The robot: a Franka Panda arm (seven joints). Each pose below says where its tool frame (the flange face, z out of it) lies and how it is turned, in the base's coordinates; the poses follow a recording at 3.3 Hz.
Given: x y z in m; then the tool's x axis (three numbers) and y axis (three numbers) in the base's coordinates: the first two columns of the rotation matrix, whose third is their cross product.
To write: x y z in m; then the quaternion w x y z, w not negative. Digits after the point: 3 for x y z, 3 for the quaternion.
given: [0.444, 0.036, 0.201, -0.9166, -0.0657, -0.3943, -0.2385, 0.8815, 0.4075]
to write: [0.444, 0.036, 0.201, 0.188, -0.080, 0.952, 0.230]
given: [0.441, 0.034, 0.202, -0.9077, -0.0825, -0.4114, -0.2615, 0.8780, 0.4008]
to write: [0.441, 0.034, 0.202, 0.195, -0.091, 0.949, 0.230]
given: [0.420, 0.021, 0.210, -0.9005, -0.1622, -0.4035, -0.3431, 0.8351, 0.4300]
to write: [0.420, 0.021, 0.210, 0.178, -0.134, 0.941, 0.254]
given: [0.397, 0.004, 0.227, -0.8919, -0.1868, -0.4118, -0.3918, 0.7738, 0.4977]
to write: [0.397, 0.004, 0.227, 0.172, -0.156, 0.926, 0.298]
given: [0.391, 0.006, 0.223, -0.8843, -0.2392, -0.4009, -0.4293, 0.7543, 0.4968]
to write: [0.391, 0.006, 0.223, 0.158, -0.181, 0.923, 0.300]
